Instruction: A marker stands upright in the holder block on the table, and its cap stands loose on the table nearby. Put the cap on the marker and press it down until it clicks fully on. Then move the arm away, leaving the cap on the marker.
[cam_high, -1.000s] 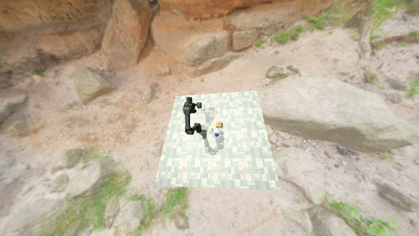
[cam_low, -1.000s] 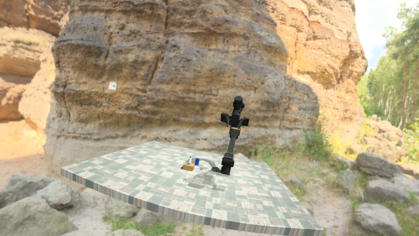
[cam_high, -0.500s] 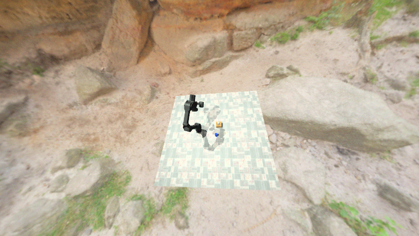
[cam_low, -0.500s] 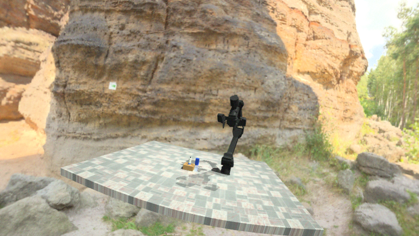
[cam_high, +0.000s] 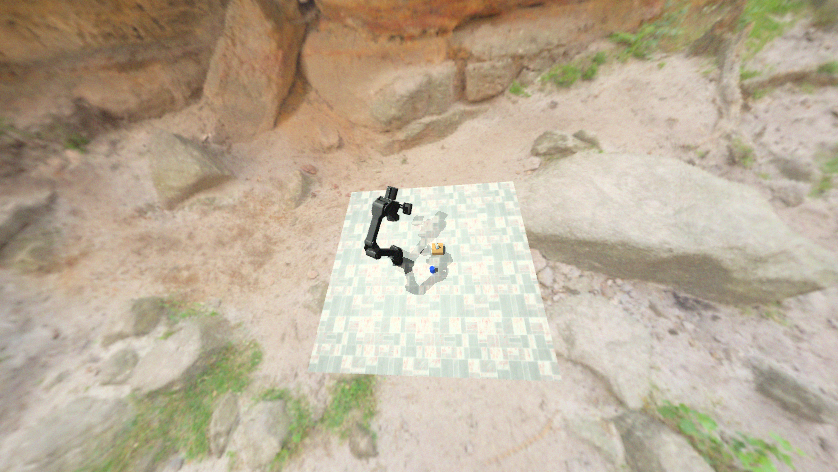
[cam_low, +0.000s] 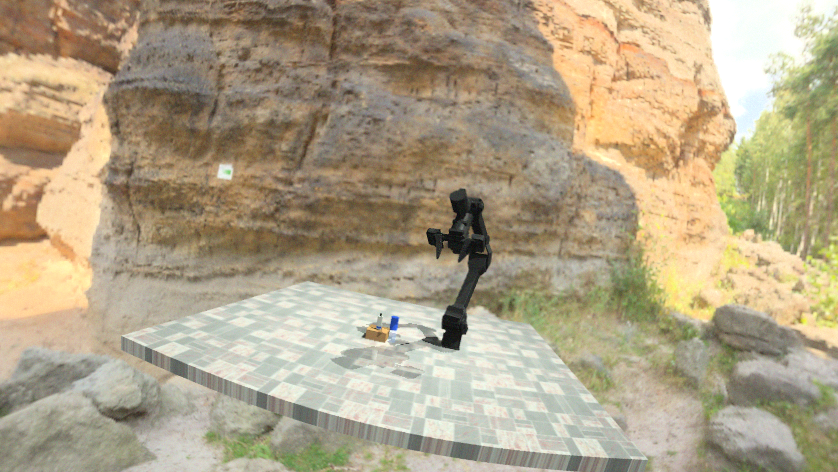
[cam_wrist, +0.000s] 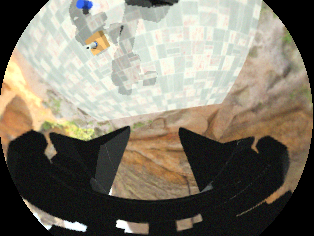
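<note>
Right now the blue cap is 30 cm below my gripper tip, 28 cm to the right of it and 16 cm ahead of it. The rest, counted from my gripper tip: tan holder block (31 cm below, 20 cm ahead, 13 cm to the right).
</note>
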